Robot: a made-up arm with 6 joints.
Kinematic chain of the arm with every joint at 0, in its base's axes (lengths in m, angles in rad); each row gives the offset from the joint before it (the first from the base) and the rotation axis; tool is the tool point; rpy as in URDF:
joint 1: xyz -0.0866 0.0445 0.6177 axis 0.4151 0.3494 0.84
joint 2: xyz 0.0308 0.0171 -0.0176 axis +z
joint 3: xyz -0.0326 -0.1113 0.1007 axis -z
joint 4: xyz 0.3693 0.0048 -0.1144 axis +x
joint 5: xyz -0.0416 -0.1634 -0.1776 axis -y
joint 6: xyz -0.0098 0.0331 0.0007 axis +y
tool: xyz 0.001 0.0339 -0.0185 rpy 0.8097 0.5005 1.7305
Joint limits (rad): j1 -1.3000..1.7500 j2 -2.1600..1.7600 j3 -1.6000..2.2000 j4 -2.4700..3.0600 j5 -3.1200..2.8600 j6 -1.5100..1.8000
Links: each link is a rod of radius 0.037 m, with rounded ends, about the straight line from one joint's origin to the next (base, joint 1, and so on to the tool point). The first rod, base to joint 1, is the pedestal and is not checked.
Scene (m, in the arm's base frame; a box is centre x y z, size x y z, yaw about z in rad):
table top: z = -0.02
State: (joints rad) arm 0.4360 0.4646 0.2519 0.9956 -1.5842 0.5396
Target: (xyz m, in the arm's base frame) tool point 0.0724 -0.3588 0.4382
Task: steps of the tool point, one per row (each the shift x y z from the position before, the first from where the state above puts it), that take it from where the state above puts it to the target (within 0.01 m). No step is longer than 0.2 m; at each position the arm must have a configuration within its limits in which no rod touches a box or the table.
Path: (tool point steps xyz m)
1: 0.0827 -0.1510 -0.0216
2: 0.0116 -0.1759 0.0050
3: -0.0649 -0.1631 0.0251
4: -0.1291 -0.1158 0.0334

